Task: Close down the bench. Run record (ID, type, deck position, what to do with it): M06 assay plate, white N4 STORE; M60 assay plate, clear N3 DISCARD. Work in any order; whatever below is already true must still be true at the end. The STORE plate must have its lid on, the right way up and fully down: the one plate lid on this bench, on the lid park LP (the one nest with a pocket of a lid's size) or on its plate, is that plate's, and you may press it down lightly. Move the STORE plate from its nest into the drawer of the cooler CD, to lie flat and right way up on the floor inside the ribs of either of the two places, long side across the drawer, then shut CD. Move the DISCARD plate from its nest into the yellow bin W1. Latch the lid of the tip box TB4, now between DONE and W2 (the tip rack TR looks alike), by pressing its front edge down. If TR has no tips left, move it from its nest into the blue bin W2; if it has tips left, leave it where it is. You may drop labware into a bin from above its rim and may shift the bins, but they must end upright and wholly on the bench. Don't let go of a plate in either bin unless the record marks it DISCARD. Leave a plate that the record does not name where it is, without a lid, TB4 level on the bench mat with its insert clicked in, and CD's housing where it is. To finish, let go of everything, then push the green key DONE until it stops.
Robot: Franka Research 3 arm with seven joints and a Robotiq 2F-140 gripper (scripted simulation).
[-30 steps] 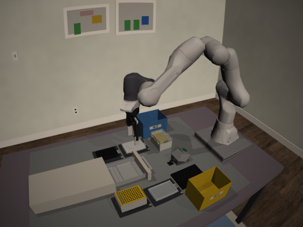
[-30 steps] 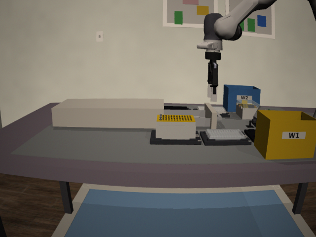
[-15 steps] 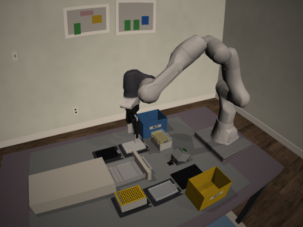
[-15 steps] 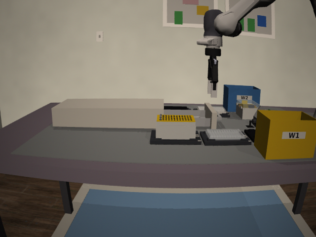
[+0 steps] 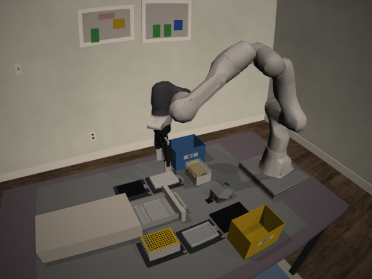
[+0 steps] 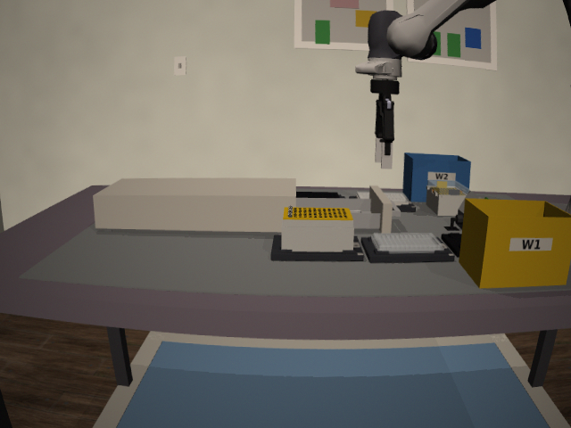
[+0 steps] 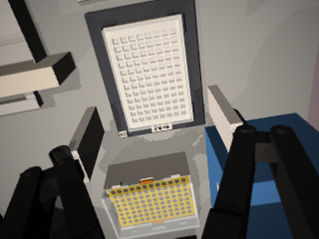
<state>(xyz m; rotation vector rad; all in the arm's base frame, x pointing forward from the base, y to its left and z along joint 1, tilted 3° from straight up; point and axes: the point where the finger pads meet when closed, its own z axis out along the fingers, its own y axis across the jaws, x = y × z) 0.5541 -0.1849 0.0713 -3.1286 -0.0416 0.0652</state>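
Right now the white plate is 11 cm below my hand. Also, from my hand: blue bin W2 (18 cm behind, 13 cm to the right, 9 cm below); then black plate (18 cm ahead, 11 cm below, 1 cm to the left); then tip box TB4 (17 cm behind, 9 cm below, 3 cm to the left).
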